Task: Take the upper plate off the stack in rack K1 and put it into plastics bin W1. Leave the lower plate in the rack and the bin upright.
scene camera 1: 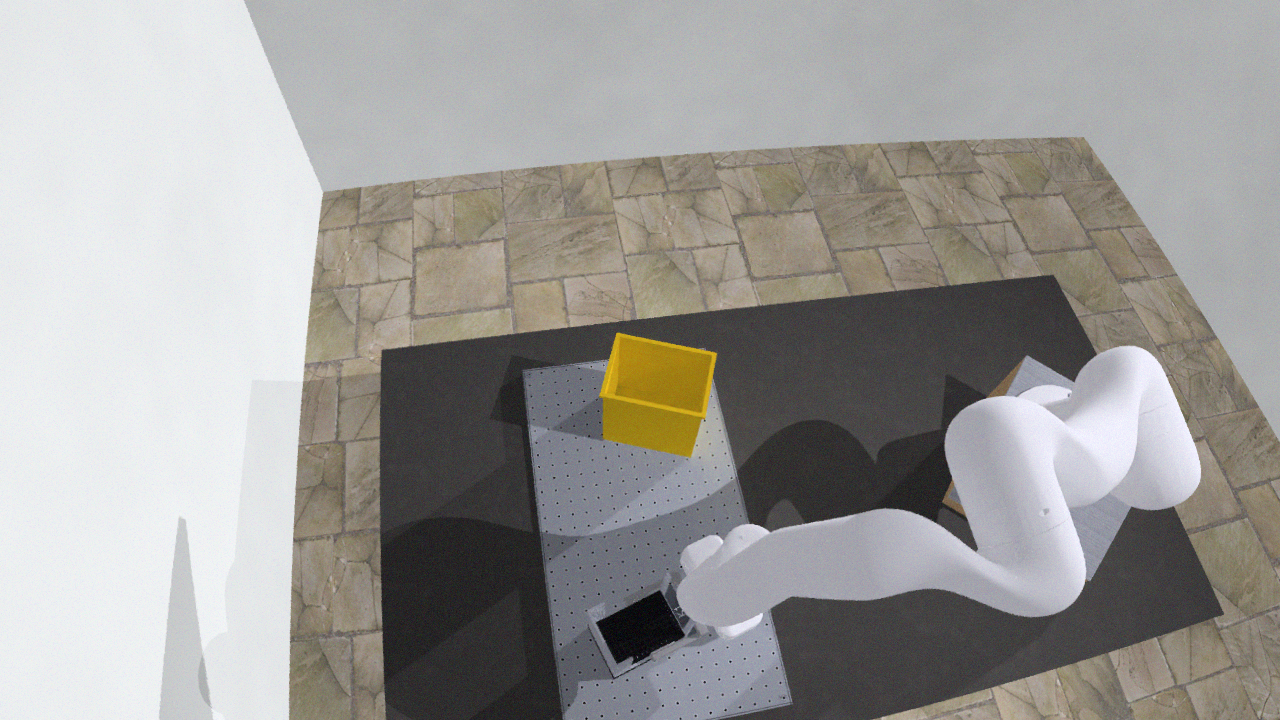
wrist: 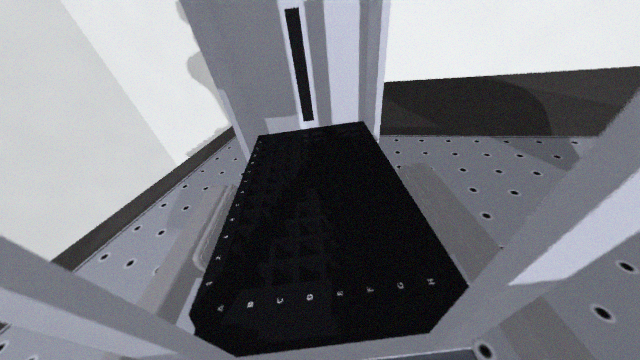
Scene:
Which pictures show the yellow plastics bin W1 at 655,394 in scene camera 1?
Scene camera 1 only.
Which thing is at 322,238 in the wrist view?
A black plate.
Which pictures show the black plate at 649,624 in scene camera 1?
Scene camera 1 and the wrist view: all of them.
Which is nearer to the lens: the black plate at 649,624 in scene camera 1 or the yellow plastics bin W1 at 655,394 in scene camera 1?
The black plate.

